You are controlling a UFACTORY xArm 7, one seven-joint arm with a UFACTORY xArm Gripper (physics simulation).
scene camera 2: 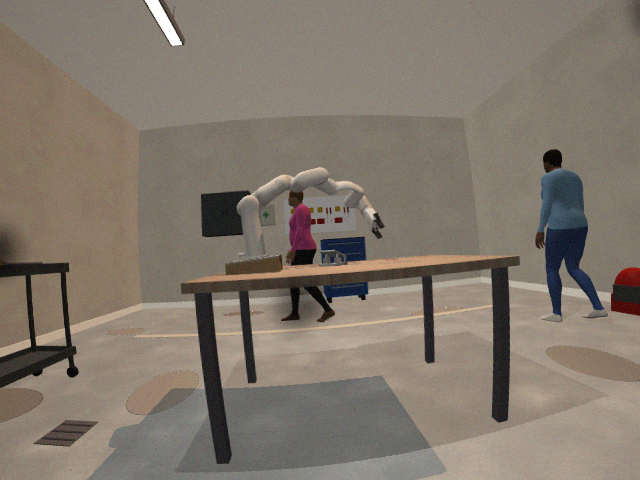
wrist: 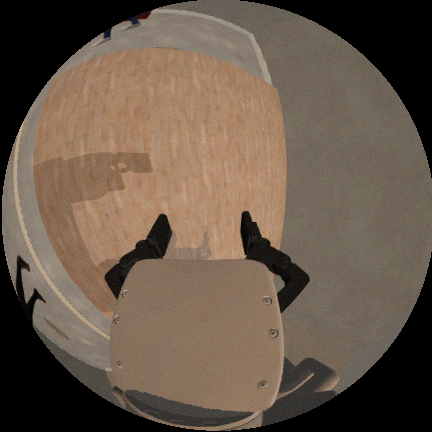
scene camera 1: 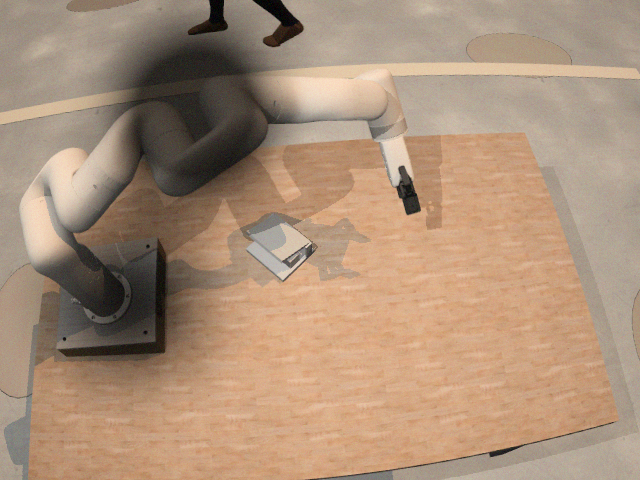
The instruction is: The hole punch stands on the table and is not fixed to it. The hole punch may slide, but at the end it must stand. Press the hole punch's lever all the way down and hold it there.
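Frame: origin at the arm's base, x ahead, y left, z up, level; metres.
Where they show: gripper, fingertip midpoint: (scene camera 2: 381,233) (wrist: 203,221) (scene camera 1: 409,204); arm's base at its link origin: (scene camera 2: 256,258) (scene camera 1: 108,298).
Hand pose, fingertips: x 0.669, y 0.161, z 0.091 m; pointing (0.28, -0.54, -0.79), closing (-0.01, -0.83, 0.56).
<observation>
Things, the pixels of their top centre, and the offset from my fingertips. "*": a spot on its surface instead. Level surfaces: height alone.
- grey hole punch at its top centre: (scene camera 1: 277,232) (scene camera 2: 332,249) dx -0.283, dy -0.015, dz -0.075 m
- table at its surface level: dz -0.160 m
- base plate at a spot on its surface: (scene camera 1: 264,261) * dx -0.319, dy -0.046, dz -0.148 m
The grey hole punch (scene camera 1: 284,241) (scene camera 2: 333,259) stands upright on the table (scene camera 1: 361,361) (scene camera 2: 439,261), turned at an angle. Its broad lever (scene camera 1: 276,236) is raised above the base plate (scene camera 1: 264,261), with a gap between them. My gripper (scene camera 1: 412,210) (scene camera 2: 381,230) (wrist: 203,221) is open and empty. It hangs high above the table, to the right of the hole punch in both scene views, and does not touch it. The hole punch does not show in the wrist view.
The arm's base plate (scene camera 1: 139,320) (scene camera 2: 253,265) stands at the table's left end. The arm's upper links arch over the far side of the table. A person in pink (scene camera 2: 302,227) is behind the table, and a person in blue (scene camera 2: 563,201) is at the right.
</observation>
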